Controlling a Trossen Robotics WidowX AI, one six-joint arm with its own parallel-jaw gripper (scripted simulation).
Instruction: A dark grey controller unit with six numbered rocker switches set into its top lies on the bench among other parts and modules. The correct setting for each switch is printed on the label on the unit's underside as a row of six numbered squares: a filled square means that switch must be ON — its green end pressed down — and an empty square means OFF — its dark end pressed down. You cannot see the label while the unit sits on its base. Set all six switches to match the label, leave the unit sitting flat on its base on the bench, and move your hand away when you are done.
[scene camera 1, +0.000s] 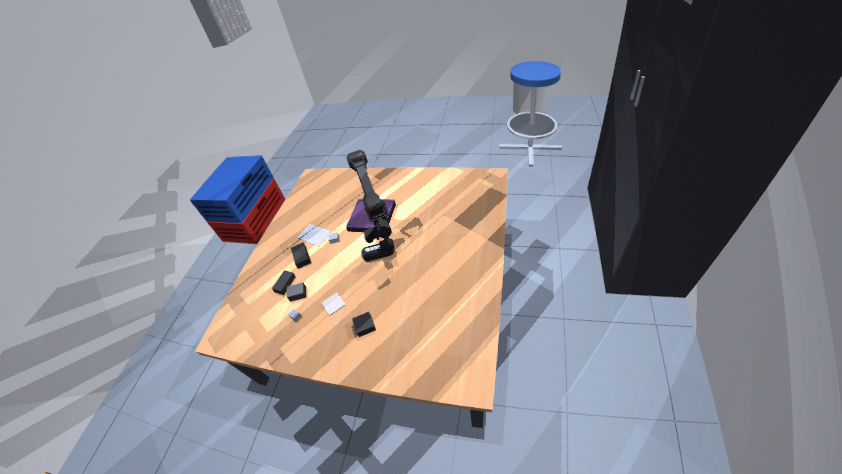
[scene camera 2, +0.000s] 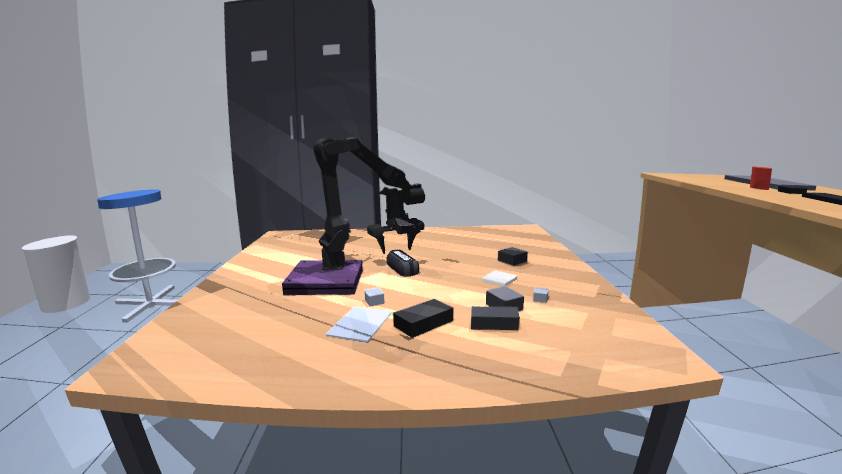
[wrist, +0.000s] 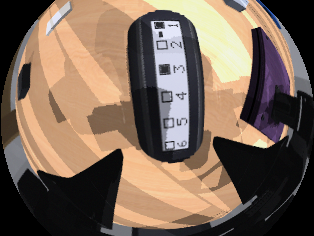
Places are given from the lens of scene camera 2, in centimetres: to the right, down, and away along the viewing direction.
my gripper (scene camera 2: 397, 252): -8, 5, 137
white sheet (scene camera 2: 360, 324): -14, 21, 94
